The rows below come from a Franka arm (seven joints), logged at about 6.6 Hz.
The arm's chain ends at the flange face. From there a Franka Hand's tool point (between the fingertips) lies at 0.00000 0.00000 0.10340 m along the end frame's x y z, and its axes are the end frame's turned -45 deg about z.
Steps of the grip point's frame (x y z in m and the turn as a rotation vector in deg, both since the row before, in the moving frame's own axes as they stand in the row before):
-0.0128, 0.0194, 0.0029, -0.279, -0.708, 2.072
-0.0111, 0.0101, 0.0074, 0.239, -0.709, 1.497
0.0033, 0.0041, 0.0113, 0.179, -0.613, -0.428
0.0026, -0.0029, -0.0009, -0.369, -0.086, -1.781
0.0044, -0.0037, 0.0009, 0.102, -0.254, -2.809
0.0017, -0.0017, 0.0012, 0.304, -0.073, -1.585
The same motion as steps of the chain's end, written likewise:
0.0052, 0.0215, 0.0029, -0.698, -0.303, 2.072
0.0005, 0.0144, 0.0074, -0.332, -0.670, 1.497
0.0062, 0.0000, 0.0113, -0.307, -0.560, -0.428
-0.0006, -0.0045, -0.0009, -0.322, 0.200, -1.781
0.0009, -0.0059, 0.0009, -0.107, -0.252, -2.809
0.0005, -0.0021, 0.0012, 0.163, -0.267, -1.585

